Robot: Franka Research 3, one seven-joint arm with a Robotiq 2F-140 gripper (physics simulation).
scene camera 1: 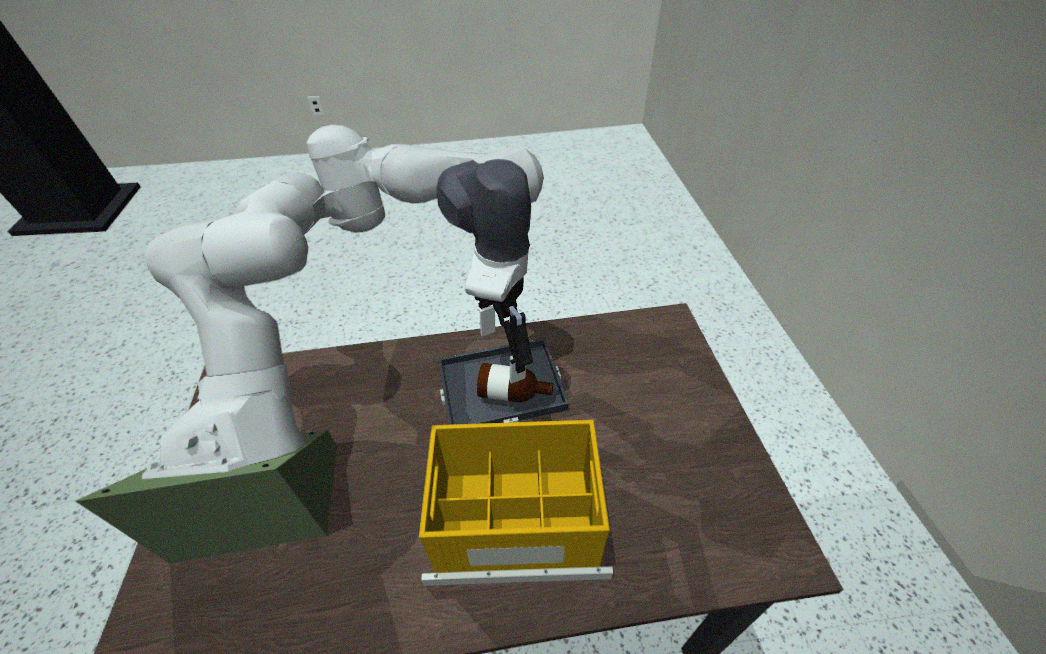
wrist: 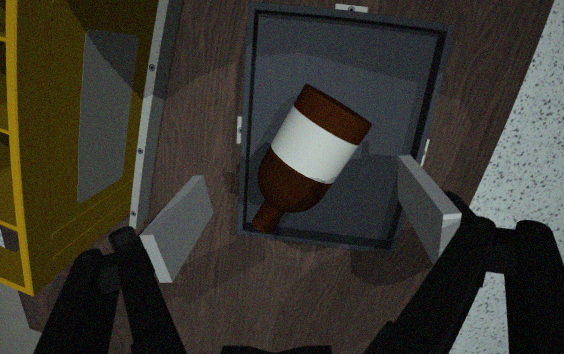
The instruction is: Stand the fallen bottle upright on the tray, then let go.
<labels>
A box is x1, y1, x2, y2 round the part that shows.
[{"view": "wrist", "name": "my gripper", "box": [33, 155, 563, 353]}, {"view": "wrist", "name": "brown bottle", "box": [252, 84, 371, 233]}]
</labels>
